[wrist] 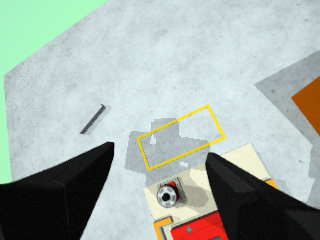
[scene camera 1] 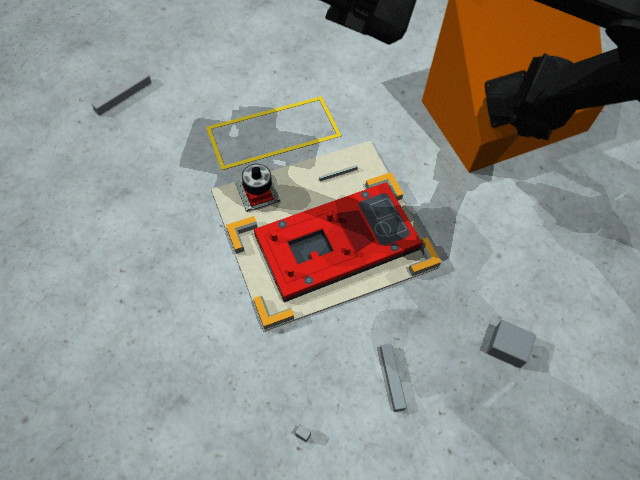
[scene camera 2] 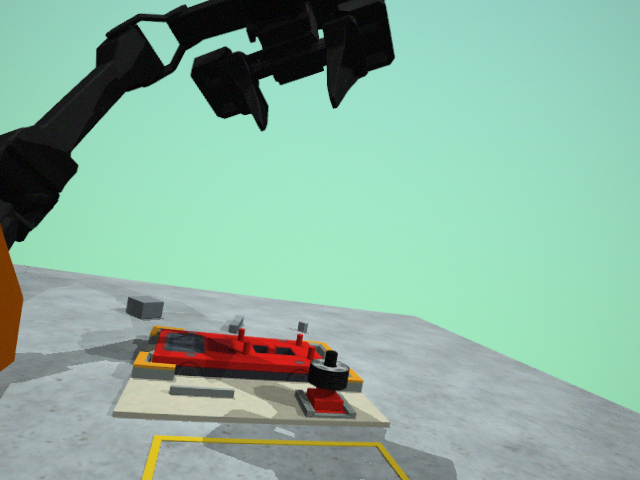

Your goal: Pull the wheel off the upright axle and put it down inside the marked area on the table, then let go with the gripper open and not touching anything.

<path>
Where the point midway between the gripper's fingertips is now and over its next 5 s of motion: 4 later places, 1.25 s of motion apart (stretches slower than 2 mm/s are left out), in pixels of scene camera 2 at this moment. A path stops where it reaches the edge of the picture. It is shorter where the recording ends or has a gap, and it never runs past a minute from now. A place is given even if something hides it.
My gripper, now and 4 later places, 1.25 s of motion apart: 296, 115; 331, 353; 329, 357; 332, 343; 329, 315
</path>
